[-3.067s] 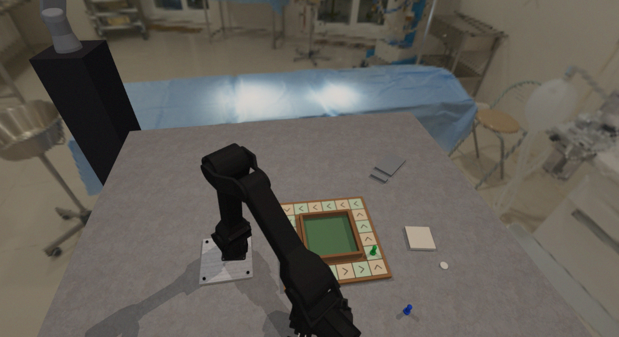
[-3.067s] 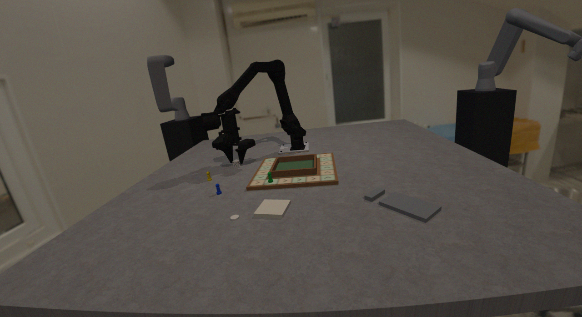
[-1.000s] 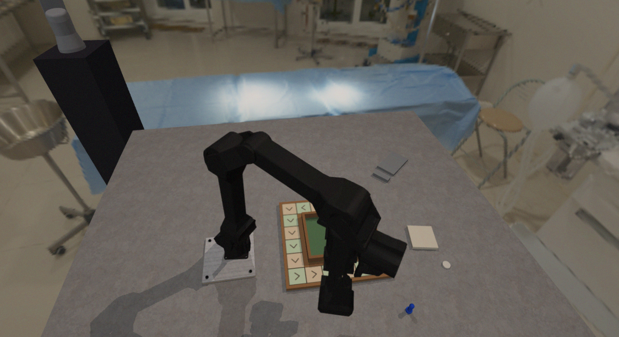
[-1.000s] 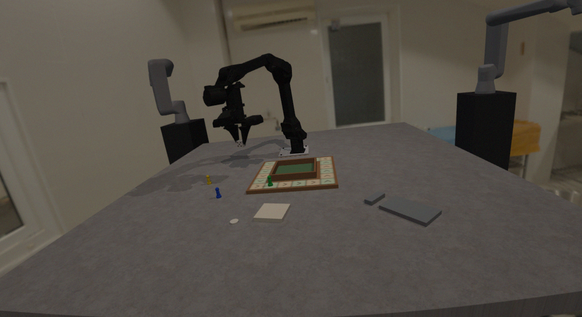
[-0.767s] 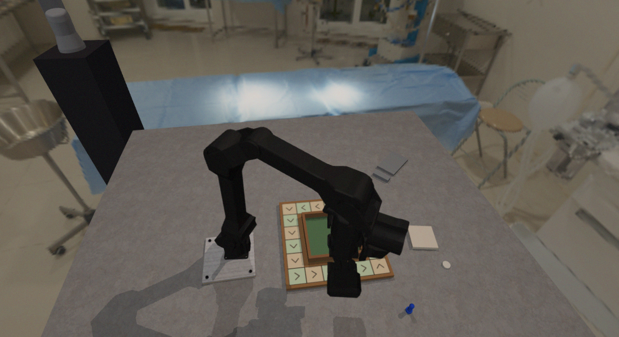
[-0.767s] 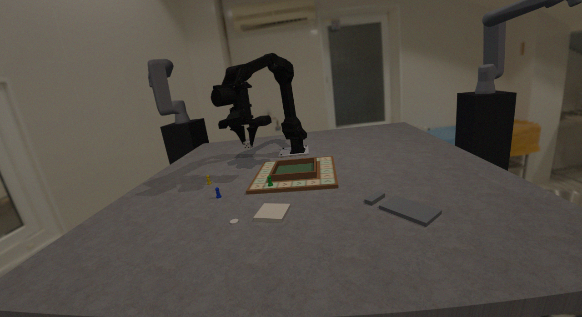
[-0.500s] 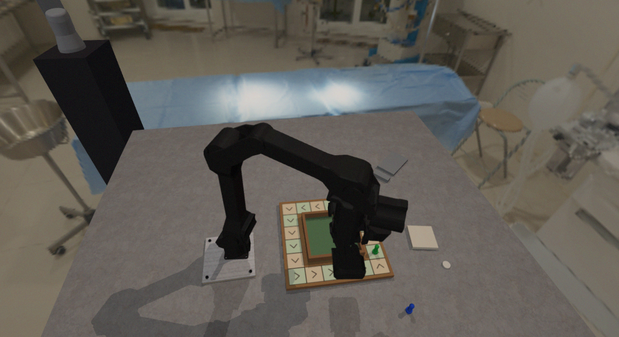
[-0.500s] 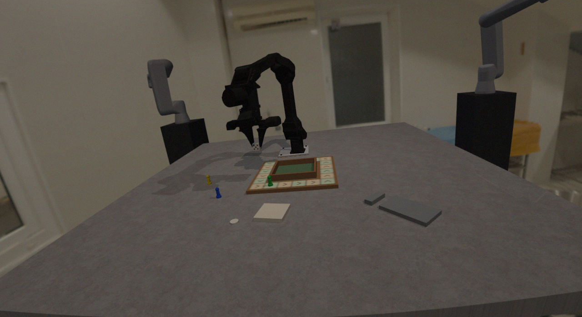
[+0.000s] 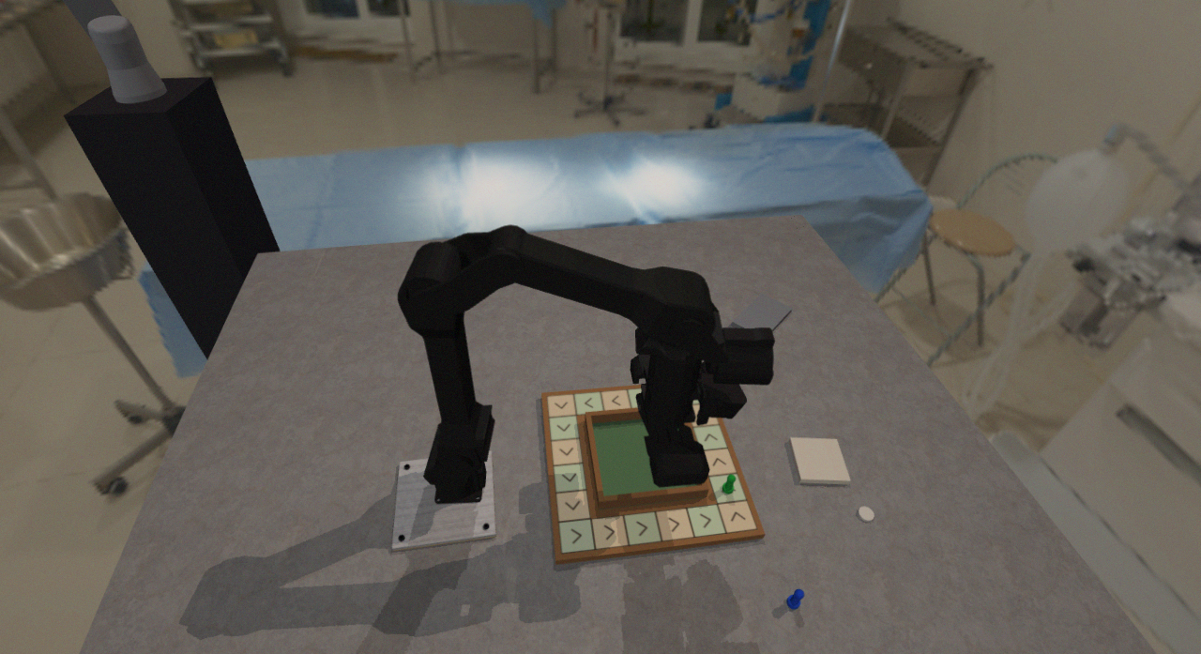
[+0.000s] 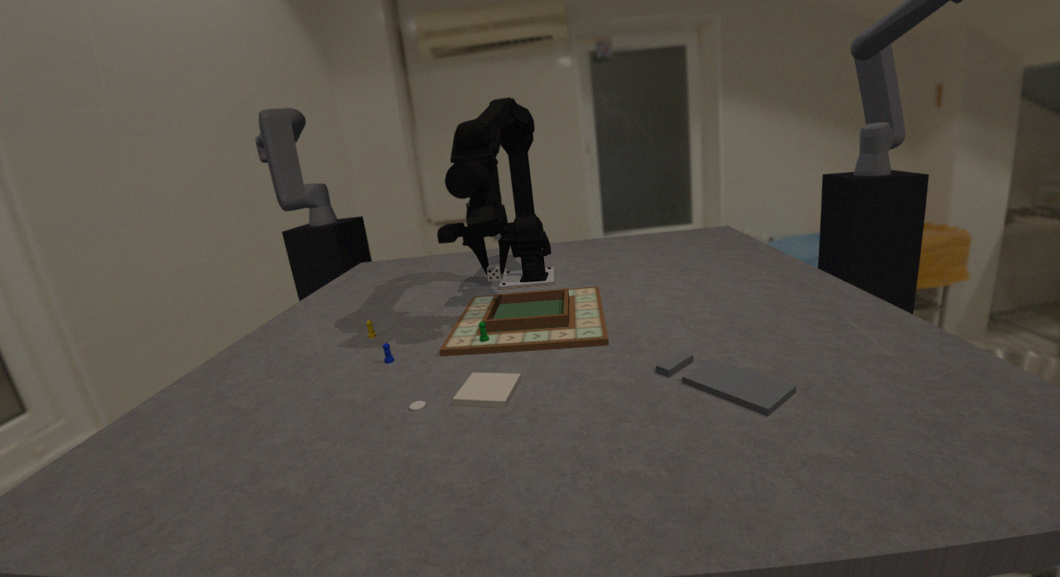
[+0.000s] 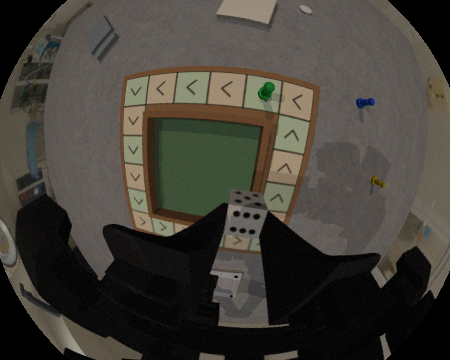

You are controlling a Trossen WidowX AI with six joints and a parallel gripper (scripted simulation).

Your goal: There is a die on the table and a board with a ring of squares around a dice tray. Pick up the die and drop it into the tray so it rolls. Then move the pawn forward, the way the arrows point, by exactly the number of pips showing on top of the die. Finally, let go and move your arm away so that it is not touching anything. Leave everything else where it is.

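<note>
The green pawn lies 110 mm ahead of my gripper tip, 70 mm below it and 10 mm to the right of it. From my gripper tip the other things lie so: blue pawn: 170 mm to the right, 160 mm ahead, 80 mm below; then white die: right at my gripper tip; then green dice tray: 90 mm below, 60 mm to the left, 10 mm behind.
</note>
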